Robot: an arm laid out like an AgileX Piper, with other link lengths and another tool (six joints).
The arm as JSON. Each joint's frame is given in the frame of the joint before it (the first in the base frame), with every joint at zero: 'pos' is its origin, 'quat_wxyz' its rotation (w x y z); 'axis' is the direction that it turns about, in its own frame. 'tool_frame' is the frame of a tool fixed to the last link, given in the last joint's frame.
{
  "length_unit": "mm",
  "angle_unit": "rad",
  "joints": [
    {
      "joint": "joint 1",
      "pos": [
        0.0,
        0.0,
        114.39
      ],
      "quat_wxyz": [
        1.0,
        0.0,
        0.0,
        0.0
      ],
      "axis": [
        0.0,
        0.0,
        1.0
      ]
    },
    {
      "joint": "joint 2",
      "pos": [
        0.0,
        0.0,
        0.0
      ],
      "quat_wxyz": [
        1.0,
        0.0,
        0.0,
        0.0
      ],
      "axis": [
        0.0,
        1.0,
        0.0
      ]
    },
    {
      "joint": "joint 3",
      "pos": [
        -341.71,
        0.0,
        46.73
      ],
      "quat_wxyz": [
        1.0,
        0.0,
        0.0,
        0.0
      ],
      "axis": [
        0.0,
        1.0,
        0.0
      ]
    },
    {
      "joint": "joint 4",
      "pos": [
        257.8,
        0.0,
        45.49
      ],
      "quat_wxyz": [
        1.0,
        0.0,
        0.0,
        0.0
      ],
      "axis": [
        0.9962,
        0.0,
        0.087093
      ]
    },
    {
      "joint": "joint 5",
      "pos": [
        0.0,
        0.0,
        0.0
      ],
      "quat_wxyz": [
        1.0,
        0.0,
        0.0,
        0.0
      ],
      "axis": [
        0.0,
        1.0,
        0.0
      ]
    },
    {
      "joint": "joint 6",
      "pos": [
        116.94,
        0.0,
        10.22
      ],
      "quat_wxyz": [
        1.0,
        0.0,
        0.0,
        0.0
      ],
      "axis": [
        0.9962,
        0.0,
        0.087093
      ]
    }
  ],
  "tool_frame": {
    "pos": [
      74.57,
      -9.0,
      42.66
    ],
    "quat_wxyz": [
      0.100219,
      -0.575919,
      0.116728,
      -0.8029
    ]
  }
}
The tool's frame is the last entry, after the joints.
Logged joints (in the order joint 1, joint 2, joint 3, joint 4, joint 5, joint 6), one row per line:
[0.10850 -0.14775 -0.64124 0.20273 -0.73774 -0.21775]
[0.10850 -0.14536 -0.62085 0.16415 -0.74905 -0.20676]
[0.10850 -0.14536 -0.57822 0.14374 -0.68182 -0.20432]
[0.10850 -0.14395 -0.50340 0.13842 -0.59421 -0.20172]
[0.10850 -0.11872 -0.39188 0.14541 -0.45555 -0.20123]
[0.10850 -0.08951 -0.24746 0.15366 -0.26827 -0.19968]
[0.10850 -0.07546 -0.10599 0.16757 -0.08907 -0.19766]
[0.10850 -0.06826 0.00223 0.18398 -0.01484 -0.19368]
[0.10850 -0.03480 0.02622 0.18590 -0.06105 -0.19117]
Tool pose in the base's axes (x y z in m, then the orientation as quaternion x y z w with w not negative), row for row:
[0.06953 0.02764 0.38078 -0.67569 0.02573 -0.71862 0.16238]
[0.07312 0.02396 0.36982 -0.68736 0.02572 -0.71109 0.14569]
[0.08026 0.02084 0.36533 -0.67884 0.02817 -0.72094 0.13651]
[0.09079 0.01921 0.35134 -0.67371 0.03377 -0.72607 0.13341]
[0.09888 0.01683 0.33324 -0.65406 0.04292 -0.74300 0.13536]
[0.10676 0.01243 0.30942 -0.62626 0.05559 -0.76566 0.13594]
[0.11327 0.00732 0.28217 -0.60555 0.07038 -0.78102 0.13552]
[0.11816 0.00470 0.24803 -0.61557 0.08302 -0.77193 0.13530]
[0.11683 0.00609 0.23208 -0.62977 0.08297 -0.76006 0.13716]
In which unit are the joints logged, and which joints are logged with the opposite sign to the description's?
The joints are logged in radians. Opposite sign: joint 2, joint 5.
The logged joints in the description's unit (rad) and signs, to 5 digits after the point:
[0.10850 0.14775 -0.64124 0.20273 0.73774 -0.21775]
[0.10850 0.14536 -0.62085 0.16415 0.74905 -0.20676]
[0.10850 0.14536 -0.57822 0.14374 0.68182 -0.20432]
[0.10850 0.14395 -0.50340 0.13842 0.59421 -0.20172]
[0.10850 0.11872 -0.39188 0.14541 0.45555 -0.20123]
[0.10850 0.08951 -0.24746 0.15366 0.26827 -0.19968]
[0.10850 0.07546 -0.10599 0.16757 0.08907 -0.19766]
[0.10850 0.06826 0.00223 0.18398 0.01484 -0.19368]
[0.10850 0.03480 0.02622 0.18590 0.06105 -0.19117]

